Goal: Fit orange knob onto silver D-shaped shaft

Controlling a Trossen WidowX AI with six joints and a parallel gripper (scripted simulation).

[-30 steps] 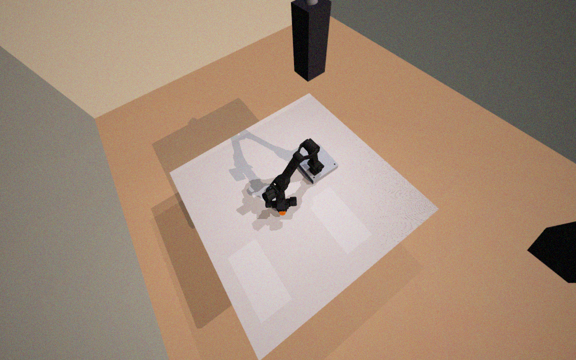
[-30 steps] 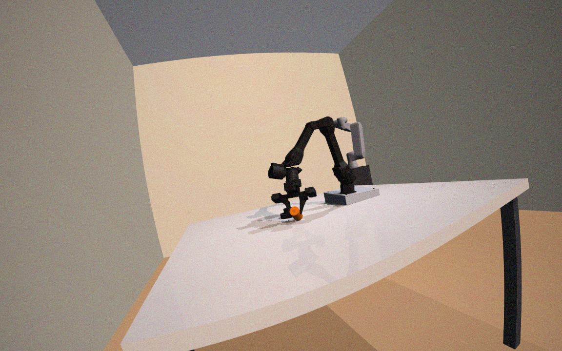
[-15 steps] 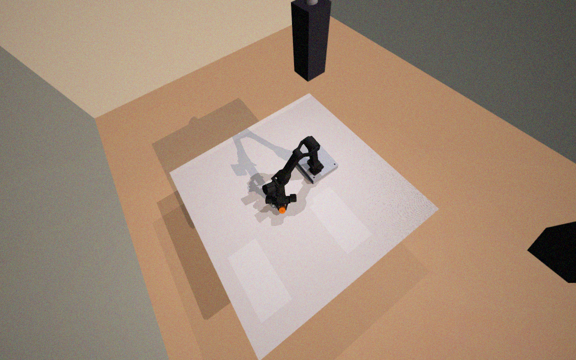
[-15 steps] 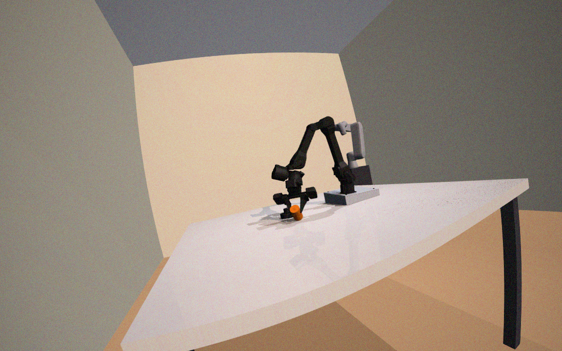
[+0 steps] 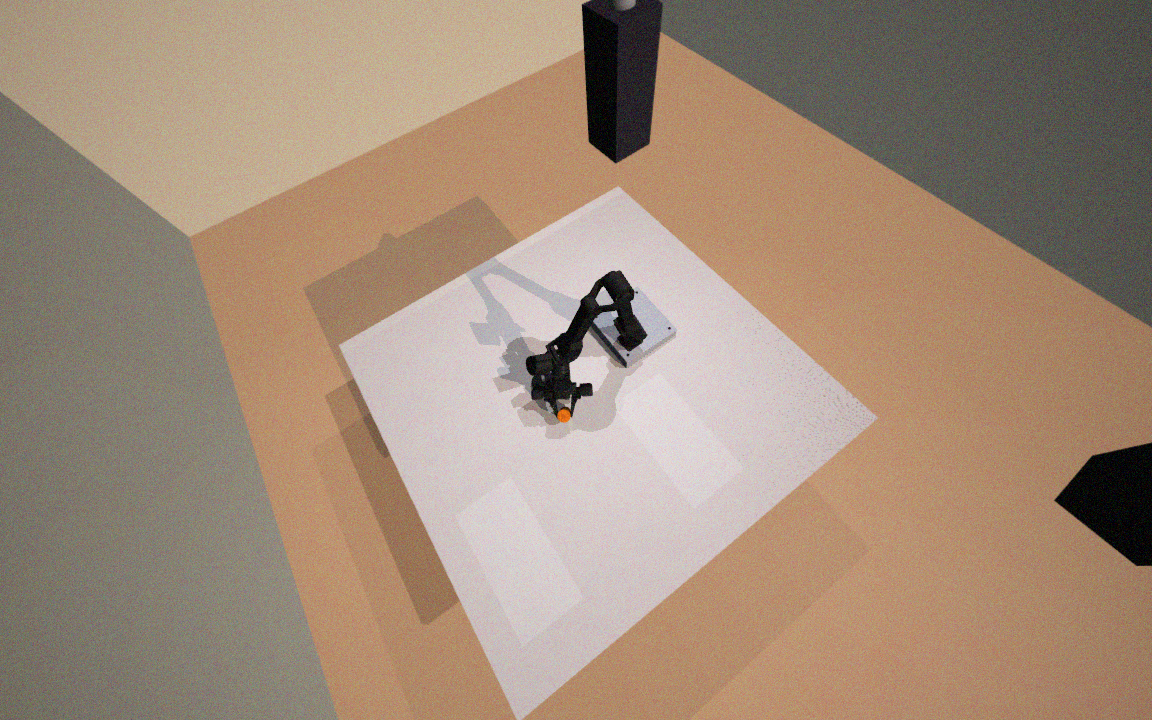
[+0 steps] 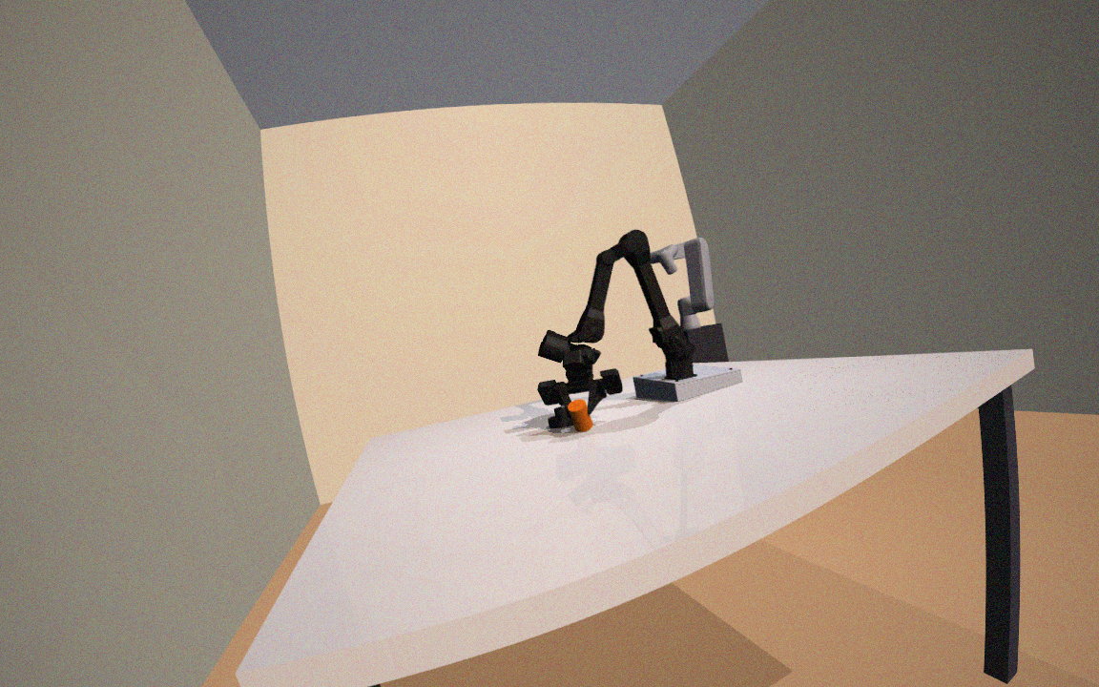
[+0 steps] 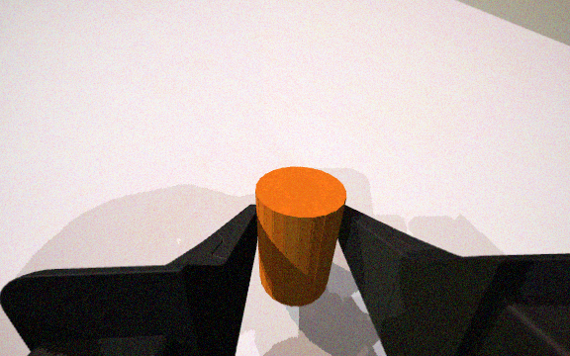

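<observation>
My gripper tip is now 1 cm below the orange knob. Also, from my gripper tip: dark round pedestal (2 cm behind, 15 cm to the right, 1 cm below).
</observation>
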